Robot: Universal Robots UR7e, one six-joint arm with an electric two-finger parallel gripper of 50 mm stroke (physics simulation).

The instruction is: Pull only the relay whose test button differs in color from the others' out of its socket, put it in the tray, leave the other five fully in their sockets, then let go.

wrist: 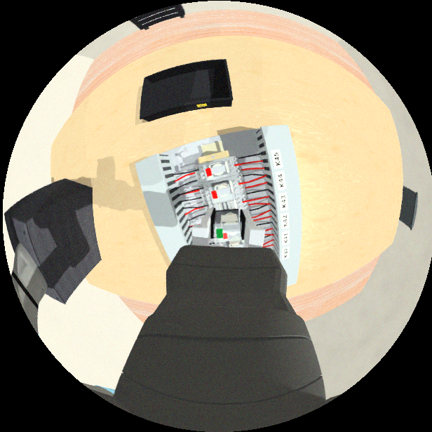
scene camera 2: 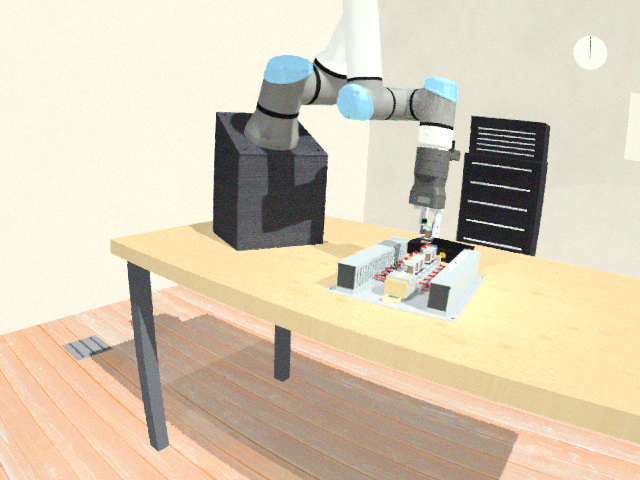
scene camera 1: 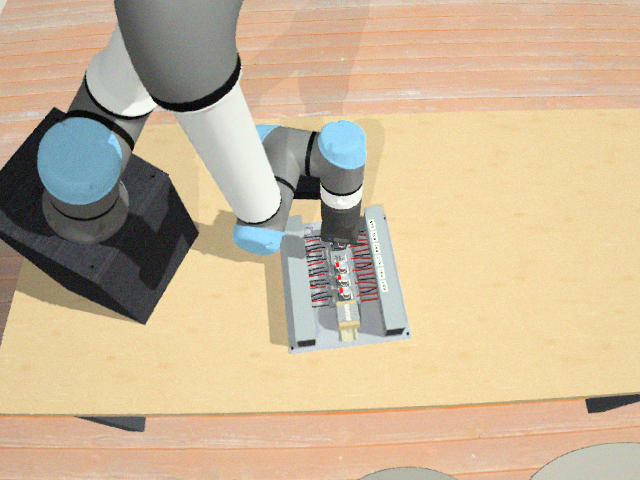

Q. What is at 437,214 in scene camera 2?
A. My gripper.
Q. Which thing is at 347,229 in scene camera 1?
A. My gripper.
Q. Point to a panel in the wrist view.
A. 242,142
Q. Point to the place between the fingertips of my gripper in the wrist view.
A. At 227,217
